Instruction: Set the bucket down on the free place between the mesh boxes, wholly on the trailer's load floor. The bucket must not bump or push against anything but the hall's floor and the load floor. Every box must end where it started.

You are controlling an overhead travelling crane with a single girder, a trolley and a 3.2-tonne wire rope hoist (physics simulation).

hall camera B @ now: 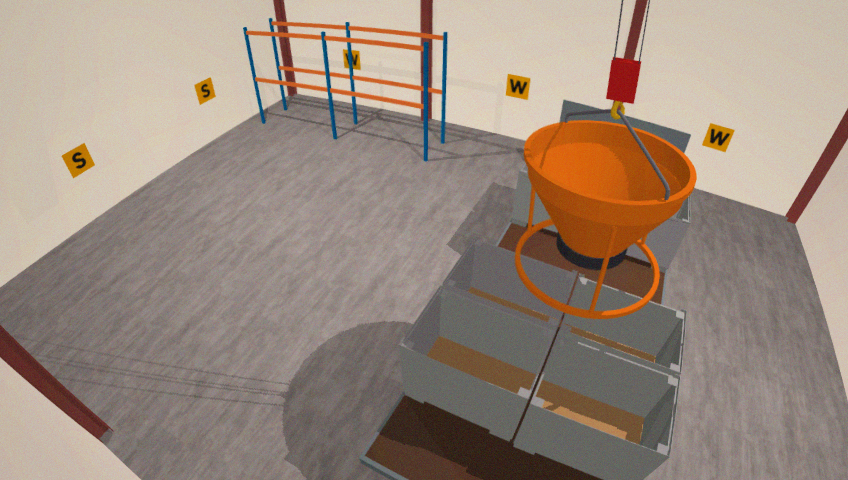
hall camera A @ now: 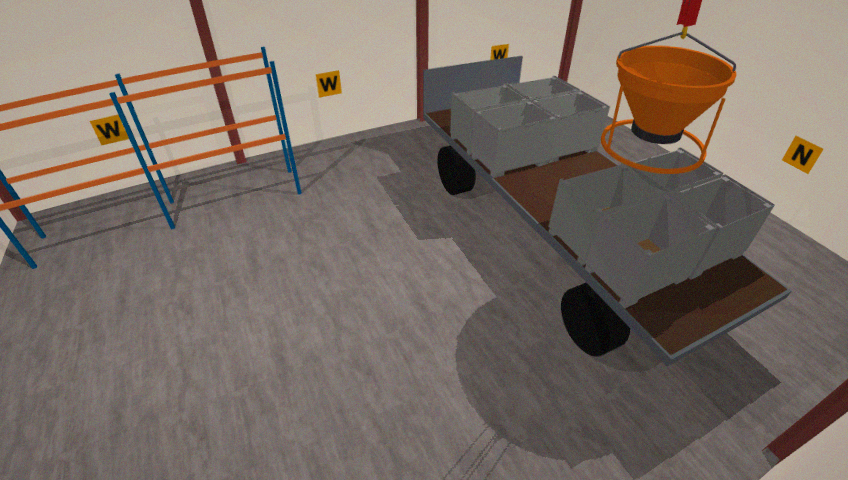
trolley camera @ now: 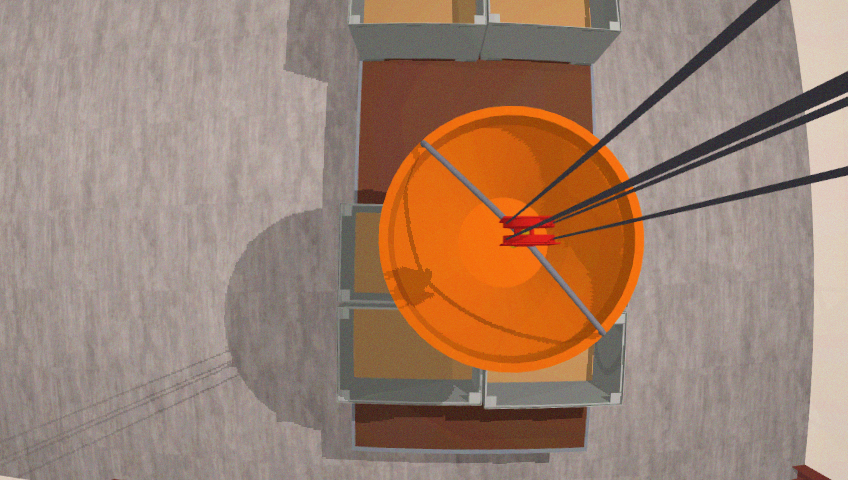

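Note:
The orange bucket (hall camera A: pixel 672 95) (hall camera B: pixel 601 220) (trolley camera: pixel 476 178) hangs upright from my hook (hall camera A: pixel 684 32) (hall camera B: pixel 617 110), which is shut on its grey bail; in the trolley view the red hook block hides the hook. The bucket's foot ring is in the air, above box height. In the trolley view the bucket covers much of the near mesh boxes (hall camera A: pixel 624 261) (hall camera B: pixel 470 380) (trolley camera: pixel 404 391) and part of the free place on the brown load floor (hall camera A: pixel 535 187) (hall camera B: pixel 517 237) (trolley camera: pixel 416 118). The far mesh boxes (hall camera A: pixel 511 148) (trolley camera: pixel 416 41) stand beyond that place.
A grey headboard (hall camera A: pixel 473 83) (hall camera B: pixel 681 141) stands at the trailer's far end. A blue and orange rack (hall camera A: pixel 142 160) (hall camera B: pixel 426 101) stands by the W wall. The trailer's wheels (hall camera A: pixel 595 320) show below the load floor. The bucket's round shadow (hall camera A: pixel 511 368) (hall camera B: pixel 345 392) (trolley camera: pixel 273 321) lies beside the trailer.

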